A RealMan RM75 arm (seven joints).
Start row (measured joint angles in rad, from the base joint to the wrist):
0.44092 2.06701 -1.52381 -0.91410 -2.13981 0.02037 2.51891
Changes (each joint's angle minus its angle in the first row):
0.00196 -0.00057 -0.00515 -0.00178 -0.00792 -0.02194 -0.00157
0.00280 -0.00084 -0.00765 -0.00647 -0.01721 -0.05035 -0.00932
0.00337 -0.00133 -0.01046 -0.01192 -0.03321 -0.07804 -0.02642
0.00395 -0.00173 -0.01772 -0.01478 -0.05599 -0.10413 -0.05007
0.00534 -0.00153 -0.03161 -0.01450 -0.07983 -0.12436 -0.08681
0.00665 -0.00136 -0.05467 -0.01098 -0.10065 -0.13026 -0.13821
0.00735 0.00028 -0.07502 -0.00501 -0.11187 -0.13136 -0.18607
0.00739 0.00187 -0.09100 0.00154 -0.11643 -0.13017 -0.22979
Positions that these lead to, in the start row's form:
0.44288 2.06644 -1.52896 -0.91588 -2.14773 -0.00157 2.51734
0.44372 2.06617 -1.53146 -0.92057 -2.15702 -0.02998 2.50959
0.44429 2.06568 -1.53427 -0.92602 -2.17302 -0.05767 2.49249
0.44487 2.06528 -1.54153 -0.92888 -2.19580 -0.08376 2.46884
0.44626 2.06548 -1.55542 -0.92860 -2.21964 -0.10399 2.43210
0.44757 2.06565 -1.57848 -0.92508 -2.24046 -0.10989 2.38070
0.44827 2.06729 -1.59883 -0.91911 -2.25168 -0.11099 2.33284
0.44831 2.06888 -1.61481 -0.91256 -2.25624 -0.10980 2.28912

